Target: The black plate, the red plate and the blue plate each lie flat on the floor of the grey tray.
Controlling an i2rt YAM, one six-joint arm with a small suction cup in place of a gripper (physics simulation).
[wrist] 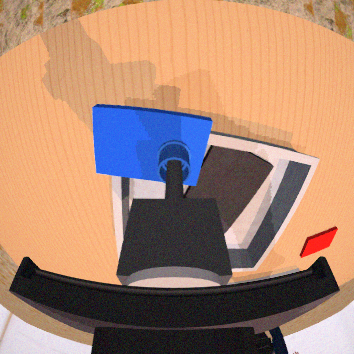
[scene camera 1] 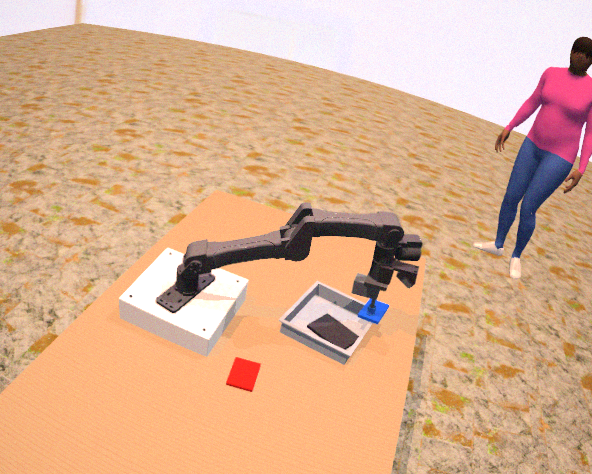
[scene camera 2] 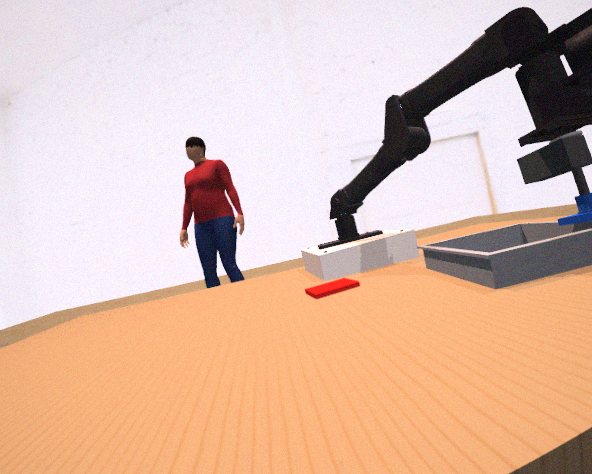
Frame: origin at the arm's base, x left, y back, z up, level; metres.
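Seen in the pictures: end effector, tool point: (wrist: 173,149) (scene camera 1: 369,315); arm's base, origin of the base link: (scene camera 1: 186,290) (scene camera 2: 349,241).
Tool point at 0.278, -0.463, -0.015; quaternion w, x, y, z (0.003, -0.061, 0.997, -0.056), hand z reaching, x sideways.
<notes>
Offsets run from my tool point to a thing's middle, as dx, dy, dz.
The blue plate @[+0.023, -0.003, +0.005] (scene camera 1: 381,308) (scene camera 2: 574,219) (wrist: 130,145) hangs roughly level from my suction cup (scene camera 1: 372,308) (scene camera 2: 585,204) (wrist: 173,162), off its centre. It is above the far right corner of the grey tray @[-0.058, +0.097, -0.036] (scene camera 1: 310,343) (scene camera 2: 540,267) (wrist: 283,205), partly over the wall and partly outside. The black plate @[-0.077, +0.073, -0.053] (scene camera 1: 332,331) (wrist: 232,177) lies inside the tray, close to the wall; I cannot tell whether it is fully flat. It is hidden in scene camera 2. The red plate @[-0.379, +0.196, -0.056] (scene camera 1: 244,374) (scene camera 2: 332,288) (wrist: 319,242) lies flat on the table outside the tray.
The arm's white base block (scene camera 1: 220,320) (scene camera 2: 370,257) stands left of the tray. The arm reaches across above the table to the tray. The table's edge runs beyond the tray's right side. Persons stand on the floor away from the table.
</notes>
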